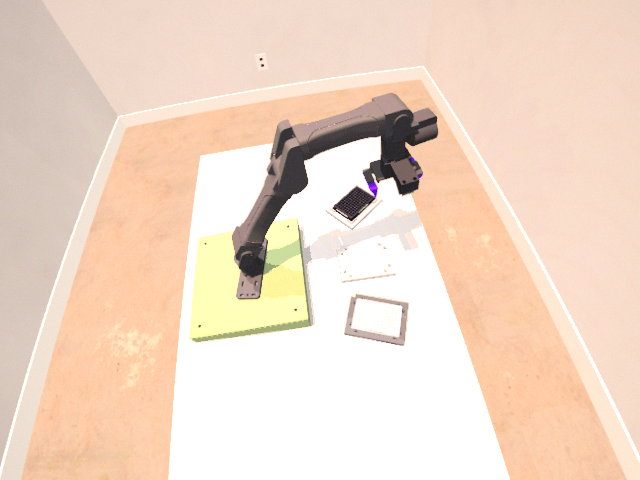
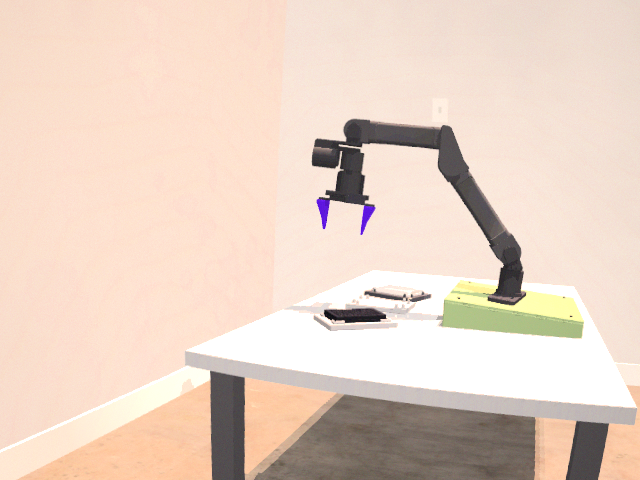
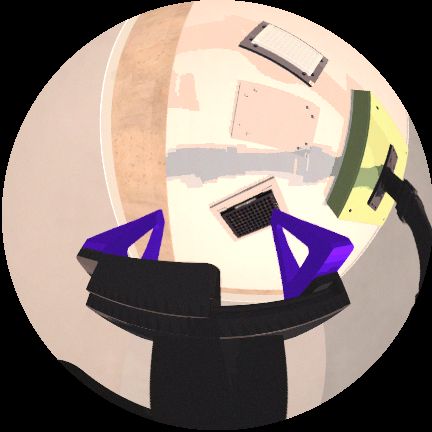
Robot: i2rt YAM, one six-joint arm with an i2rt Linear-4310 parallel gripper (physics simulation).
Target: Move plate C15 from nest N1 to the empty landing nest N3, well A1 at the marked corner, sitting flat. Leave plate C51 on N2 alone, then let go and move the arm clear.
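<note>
A black well plate (image 1: 354, 202) (image 2: 354, 314) (image 3: 250, 214) lies in a white nest (image 1: 352, 223) (image 2: 361, 325) and looks flat. A white plate (image 1: 377, 316) (image 2: 395, 290) (image 3: 290, 47) lies in a dark grey nest (image 1: 351, 322) (image 2: 423, 296) at the other end of the row. Between them is an empty white nest (image 1: 367, 262) (image 3: 275, 115) with small corner posts. Plate and nest labels are too small to read, as is the marked A1 corner. My gripper (image 2: 342, 231) (image 3: 217, 214) is open and empty, high above the table near the black plate, touching nothing.
The arm's yellow-green base block (image 1: 217, 289) (image 2: 516, 320) (image 3: 345, 175) stands beside the row of nests. The white table (image 1: 320, 403) (image 2: 413, 361) carries them all. The arm's shadow falls between the black plate's nest and the empty nest. Walls stand beyond the table.
</note>
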